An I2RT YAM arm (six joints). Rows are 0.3 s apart.
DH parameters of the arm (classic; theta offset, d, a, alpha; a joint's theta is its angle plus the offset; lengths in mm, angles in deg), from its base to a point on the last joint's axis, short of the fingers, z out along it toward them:
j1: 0 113.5 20 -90
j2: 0 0 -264 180
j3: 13.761 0 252.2 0
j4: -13.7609 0 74 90
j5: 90 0 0 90
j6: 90 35.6 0 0
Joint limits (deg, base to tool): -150..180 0..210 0..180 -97..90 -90..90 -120..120
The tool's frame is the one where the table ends.
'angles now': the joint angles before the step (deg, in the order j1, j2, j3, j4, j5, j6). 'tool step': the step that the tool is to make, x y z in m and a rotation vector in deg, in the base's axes. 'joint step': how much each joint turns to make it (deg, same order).
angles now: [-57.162, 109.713, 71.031, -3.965, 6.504, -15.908]
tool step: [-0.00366, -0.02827, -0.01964, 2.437, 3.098, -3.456]
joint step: [-2.250, 6.739, 6.095, -3.043, 1.810, -0.121]
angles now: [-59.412, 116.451, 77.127, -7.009, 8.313, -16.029]
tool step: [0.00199, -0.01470, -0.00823, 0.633, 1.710, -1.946]
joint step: [-0.590, 3.724, 4.139, -1.857, 1.771, 0.207]
